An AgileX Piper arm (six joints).
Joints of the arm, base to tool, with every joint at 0 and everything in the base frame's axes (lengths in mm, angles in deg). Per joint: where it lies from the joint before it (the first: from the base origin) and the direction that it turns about. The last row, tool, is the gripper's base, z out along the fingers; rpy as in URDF.
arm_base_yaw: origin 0 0 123 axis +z
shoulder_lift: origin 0 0 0 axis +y
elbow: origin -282.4 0 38.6 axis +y
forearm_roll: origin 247.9 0 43.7 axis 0.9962 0 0.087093
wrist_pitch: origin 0 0 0 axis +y
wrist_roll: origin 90.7 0 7.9 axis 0.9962 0 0.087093
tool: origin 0 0 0 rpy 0 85 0
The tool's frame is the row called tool.
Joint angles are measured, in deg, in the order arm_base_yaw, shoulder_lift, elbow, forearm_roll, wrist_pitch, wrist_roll. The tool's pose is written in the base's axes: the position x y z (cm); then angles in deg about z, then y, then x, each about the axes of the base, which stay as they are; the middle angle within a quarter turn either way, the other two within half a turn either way. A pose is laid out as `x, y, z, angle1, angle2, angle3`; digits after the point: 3 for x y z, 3 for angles.
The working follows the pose.
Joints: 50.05, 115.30, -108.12, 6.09, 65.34, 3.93
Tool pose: 27.696, 34.432, 29.052, 133.474, 9.889, -158.867
Where each joint sits with the arm in this pose, in the base's axes (m; each line is computed from the numbers above, not from the rounded line before):
arm_base_yaw: 0.0000 0.0000 0.1230
shoulder_lift: 0.0000 0.0000 0.1230
elbow: 0.0999 0.1193 0.3618
forearm_roll: 0.2613 0.3120 0.3742
wrist_pitch: 0.2613 0.3120 0.3742
wrist_roll: 0.2770 0.3443 0.2905
the tool: 0.2770 0.3443 0.2905

